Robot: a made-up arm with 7 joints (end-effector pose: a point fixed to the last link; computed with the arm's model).
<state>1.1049 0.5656 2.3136 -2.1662 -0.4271 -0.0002 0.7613</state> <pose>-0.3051 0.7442 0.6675 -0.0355 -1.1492 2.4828</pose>
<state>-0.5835 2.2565 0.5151 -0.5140 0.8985 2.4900 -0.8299</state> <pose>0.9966 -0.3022 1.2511 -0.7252 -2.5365 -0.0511</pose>
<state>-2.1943 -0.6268 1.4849 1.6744 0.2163 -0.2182 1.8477</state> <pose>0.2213 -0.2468 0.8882 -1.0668 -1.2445 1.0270</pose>
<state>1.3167 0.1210 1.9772 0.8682 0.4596 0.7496 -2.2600</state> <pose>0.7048 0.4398 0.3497 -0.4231 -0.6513 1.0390</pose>
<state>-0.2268 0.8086 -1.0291 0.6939 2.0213 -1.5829 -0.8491</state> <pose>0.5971 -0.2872 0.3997 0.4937 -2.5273 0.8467</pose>
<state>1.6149 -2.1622 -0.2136 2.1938 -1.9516 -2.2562 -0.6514</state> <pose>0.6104 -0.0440 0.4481 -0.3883 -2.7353 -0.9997</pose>
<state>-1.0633 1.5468 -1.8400 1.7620 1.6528 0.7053 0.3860</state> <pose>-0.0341 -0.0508 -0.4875 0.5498 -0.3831 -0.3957</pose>
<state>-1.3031 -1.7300 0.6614 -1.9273 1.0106 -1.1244 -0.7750</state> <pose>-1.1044 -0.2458 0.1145 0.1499 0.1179 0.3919</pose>
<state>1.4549 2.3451 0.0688 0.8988 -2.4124 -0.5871 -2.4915</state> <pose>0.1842 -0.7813 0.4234 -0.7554 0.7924 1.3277</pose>
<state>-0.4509 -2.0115 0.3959 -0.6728 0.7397 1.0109 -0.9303</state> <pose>-0.5351 1.1499 0.9243 -0.4118 1.8075 -1.7966</pose>
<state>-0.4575 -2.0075 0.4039 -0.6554 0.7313 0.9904 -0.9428</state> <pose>-0.5360 1.1420 0.9337 -0.3912 1.8113 -1.7901</pose>
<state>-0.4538 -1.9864 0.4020 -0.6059 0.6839 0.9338 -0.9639</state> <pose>-0.5486 1.1252 0.9375 -0.3278 1.7812 -1.7827</pose>
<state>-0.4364 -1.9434 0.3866 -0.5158 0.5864 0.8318 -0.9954</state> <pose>-0.5753 1.0953 0.9334 -0.2111 1.7090 -1.7661</pose>
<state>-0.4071 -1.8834 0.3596 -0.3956 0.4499 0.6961 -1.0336</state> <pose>-0.6114 1.0528 0.9214 -0.0579 1.6053 -1.7292</pose>
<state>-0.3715 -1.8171 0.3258 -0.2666 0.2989 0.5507 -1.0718</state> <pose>-0.6496 1.0030 0.9029 0.1012 1.4909 -1.6697</pose>
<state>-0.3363 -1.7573 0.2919 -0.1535 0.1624 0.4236 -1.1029</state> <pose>-0.6823 0.9567 0.8808 0.2347 1.3873 -1.6021</pose>
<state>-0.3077 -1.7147 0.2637 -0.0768 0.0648 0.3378 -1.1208</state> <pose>-0.7050 0.9246 0.8589 0.3213 1.3093 -1.5496</pose>
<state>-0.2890 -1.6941 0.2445 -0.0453 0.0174 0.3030 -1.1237</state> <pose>-0.7161 0.9125 0.8408 0.3559 1.2632 -1.5285</pose>
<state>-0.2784 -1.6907 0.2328 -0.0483 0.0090 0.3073 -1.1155</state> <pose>-0.7186 0.9163 0.8269 0.3527 1.2419 -1.5349</pose>
